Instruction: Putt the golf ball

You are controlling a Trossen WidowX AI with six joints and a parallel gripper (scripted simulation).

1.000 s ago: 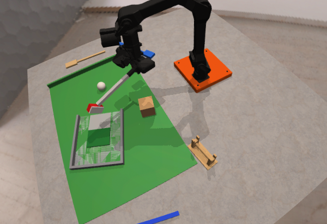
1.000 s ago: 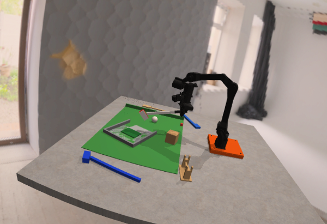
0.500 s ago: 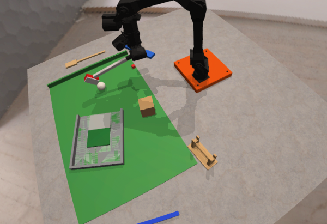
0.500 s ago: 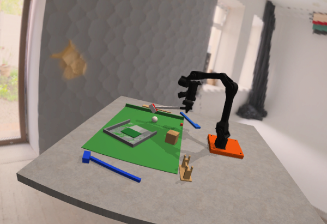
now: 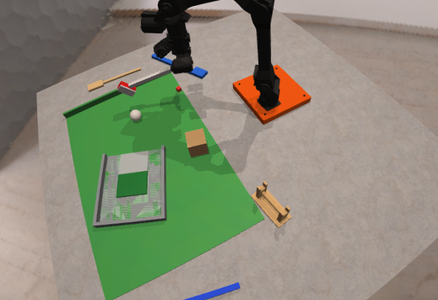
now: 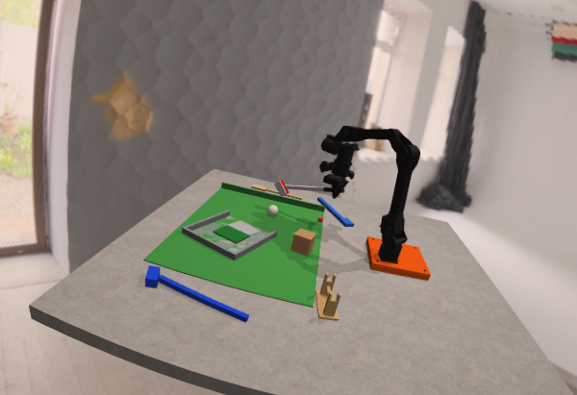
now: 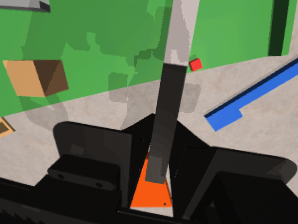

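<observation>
Right now the red putter is 11 cm ahead of my gripper tip and 4 cm to the right of it. From my gripper tip the other things lie so: wooden putter rack 51 cm to the left, 10 cm below; wooden cube 22 cm to the left, 10 cm below, 9 cm ahead; white golf ball 22 cm ahead, 11 cm below, 2 cm to the right.
</observation>
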